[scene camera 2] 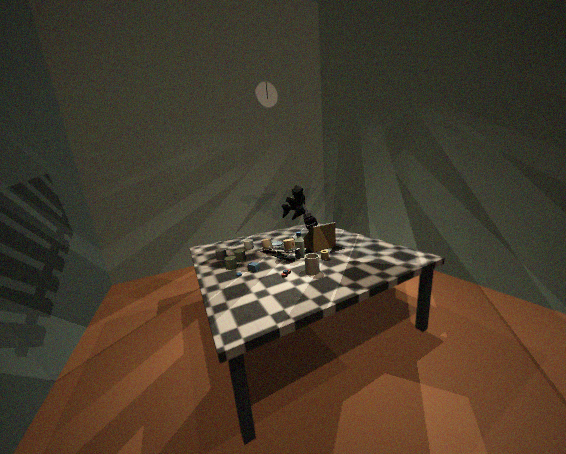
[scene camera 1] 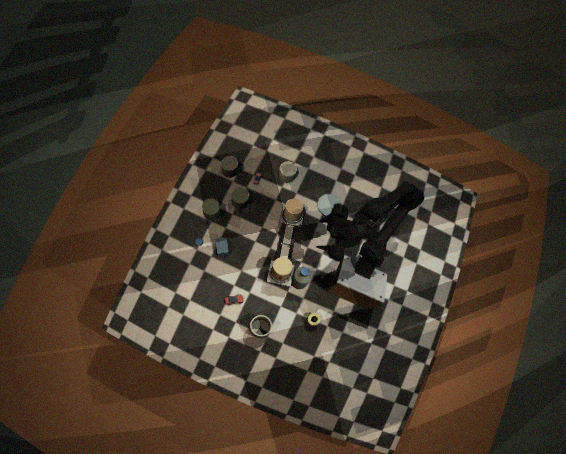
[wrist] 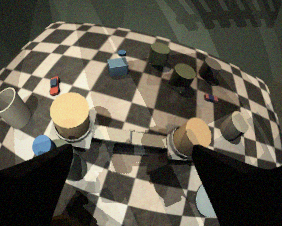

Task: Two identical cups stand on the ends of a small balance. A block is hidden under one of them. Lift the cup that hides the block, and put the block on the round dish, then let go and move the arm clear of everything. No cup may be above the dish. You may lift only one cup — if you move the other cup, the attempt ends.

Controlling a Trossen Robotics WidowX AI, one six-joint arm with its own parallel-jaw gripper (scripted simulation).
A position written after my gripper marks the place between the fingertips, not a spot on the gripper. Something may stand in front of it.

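Observation:
My gripper (scene camera 1: pixel 318 234): open, holding nothing. Wrist view: gripper (wrist: pixel 133 152), small balance (wrist: pixel 122 141). Cup (wrist: pixel 70 112). Another cup (wrist: pixel 194 132).

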